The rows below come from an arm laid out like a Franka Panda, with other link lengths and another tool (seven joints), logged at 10 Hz.
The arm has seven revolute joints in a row. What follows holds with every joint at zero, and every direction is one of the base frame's. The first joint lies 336.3 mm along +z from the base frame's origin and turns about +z. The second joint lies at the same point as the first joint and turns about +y. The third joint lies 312.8 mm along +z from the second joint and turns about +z. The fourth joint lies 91.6 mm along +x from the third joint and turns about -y. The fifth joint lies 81.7 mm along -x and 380.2 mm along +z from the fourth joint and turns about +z. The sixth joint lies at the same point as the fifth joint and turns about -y. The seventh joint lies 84.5 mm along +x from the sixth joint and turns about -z. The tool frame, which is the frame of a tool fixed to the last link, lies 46 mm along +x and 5 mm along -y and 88.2 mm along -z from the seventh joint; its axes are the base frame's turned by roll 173, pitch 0 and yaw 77.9 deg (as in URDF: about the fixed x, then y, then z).
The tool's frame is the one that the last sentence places.
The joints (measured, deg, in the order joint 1, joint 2, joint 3, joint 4, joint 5, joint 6, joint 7), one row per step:
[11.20 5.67 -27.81 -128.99 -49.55 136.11 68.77]
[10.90 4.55 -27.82 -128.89 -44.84 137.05 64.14]
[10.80 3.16 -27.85 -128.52 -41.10 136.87 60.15]
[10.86 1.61 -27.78 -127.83 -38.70 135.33 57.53]
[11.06 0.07 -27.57 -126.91 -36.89 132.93 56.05]
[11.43 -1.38 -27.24 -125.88 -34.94 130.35 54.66]
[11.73 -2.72 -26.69 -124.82 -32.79 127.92 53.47]
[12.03 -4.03 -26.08 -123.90 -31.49 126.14 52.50]
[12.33 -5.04 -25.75 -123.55 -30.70 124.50 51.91]
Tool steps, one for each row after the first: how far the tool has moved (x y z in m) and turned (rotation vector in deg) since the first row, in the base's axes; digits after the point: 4 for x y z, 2 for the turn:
[0.0009 -0.0029 0.0093 3.50 -0.37 0.77]
[0.0015 -0.0056 0.0223 6.02 -0.70 1.42]
[0.0015 -0.0075 0.0378 7.42 -0.84 1.50]
[0.0010 -0.0080 0.0541 8.39 -0.92 0.91]
[0.0010 -0.0058 0.0700 9.56 -0.90 0.46]
[0.0011 -0.0019 0.0853 11.01 -1.03 0.07]
[0.0015 0.0038 0.1007 11.94 -1.42 0.42]
[-0.0003 0.0076 0.1091 12.62 -1.17 0.46]

